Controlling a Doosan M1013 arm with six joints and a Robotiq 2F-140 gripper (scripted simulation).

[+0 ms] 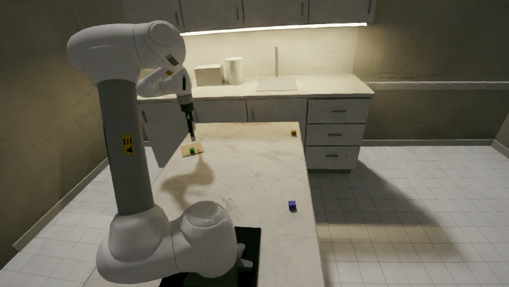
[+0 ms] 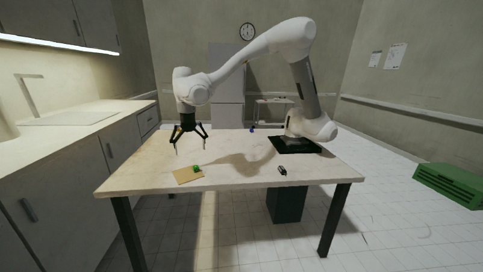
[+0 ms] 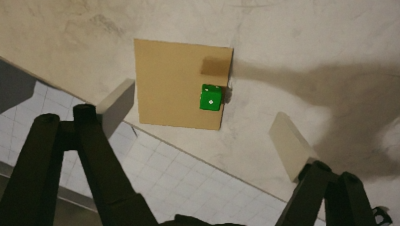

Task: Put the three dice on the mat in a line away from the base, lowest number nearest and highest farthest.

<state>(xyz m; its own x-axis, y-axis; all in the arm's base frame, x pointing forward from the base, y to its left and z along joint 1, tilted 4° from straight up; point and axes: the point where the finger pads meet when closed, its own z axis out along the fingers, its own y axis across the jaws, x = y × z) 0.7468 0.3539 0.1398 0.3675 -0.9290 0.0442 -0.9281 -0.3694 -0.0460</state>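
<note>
Right now the yellow die is 240 mm ahead of my hand, 640 mm to the right of it and 110 mm below it. The rest, counted from my hand: tan mat (20 mm ahead, 40 mm to the left, 130 mm below); green die (30 mm behind, 20 mm to the left, 110 mm below); blue die (440 mm behind, 620 mm to the right, 110 mm below).
</note>
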